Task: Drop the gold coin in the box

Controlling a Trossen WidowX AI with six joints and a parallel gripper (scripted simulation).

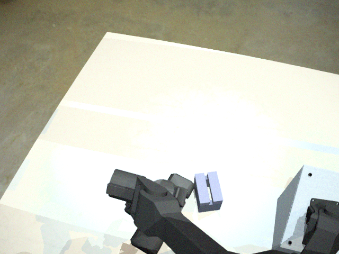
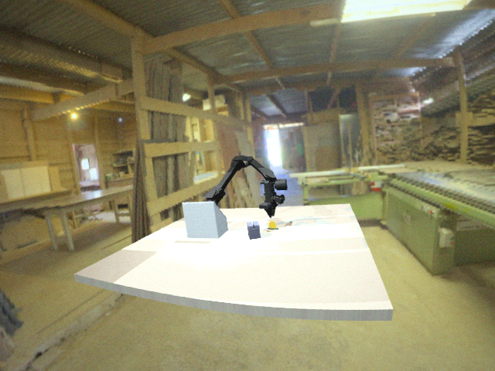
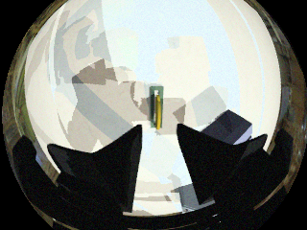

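Right now my gripper tip is 50 mm above the gold coin.
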